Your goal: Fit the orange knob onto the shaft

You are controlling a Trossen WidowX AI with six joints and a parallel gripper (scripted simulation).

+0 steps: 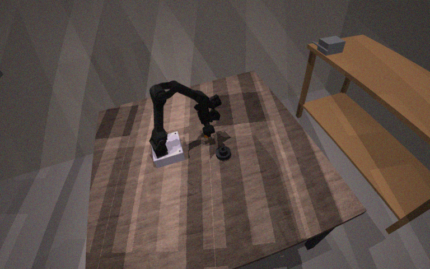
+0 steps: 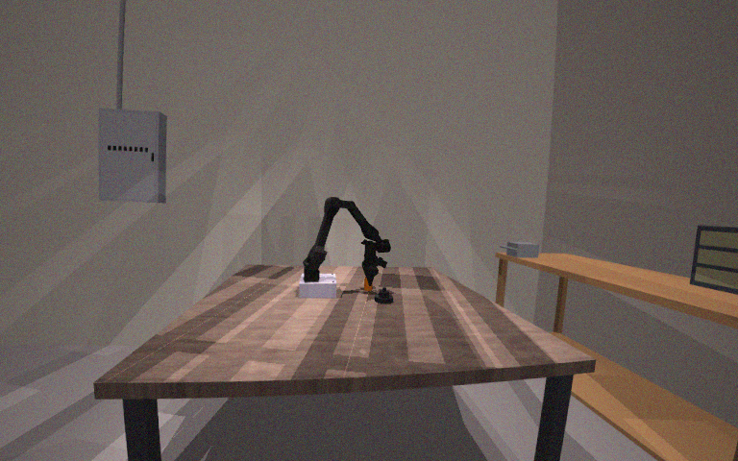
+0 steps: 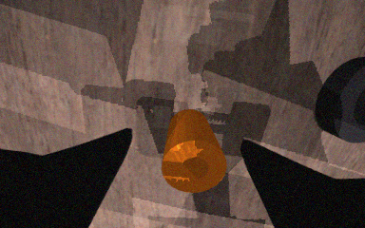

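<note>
My gripper tip is right at the orange knob. Round my gripper tip: round pedestal 180 mm to the right, 10 mm ahead.
</note>
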